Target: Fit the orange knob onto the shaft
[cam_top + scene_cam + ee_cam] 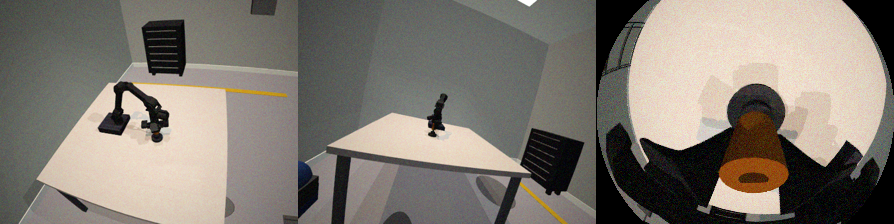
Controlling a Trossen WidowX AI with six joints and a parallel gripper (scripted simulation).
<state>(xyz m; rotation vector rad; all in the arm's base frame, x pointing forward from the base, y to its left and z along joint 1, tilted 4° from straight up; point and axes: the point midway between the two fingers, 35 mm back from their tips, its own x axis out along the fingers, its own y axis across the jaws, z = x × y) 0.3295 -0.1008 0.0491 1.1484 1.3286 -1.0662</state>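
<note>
Now: the orange knob 2 cm above my gripper tip. Round my gripper tip: round pedestal: 4 cm below.
</note>
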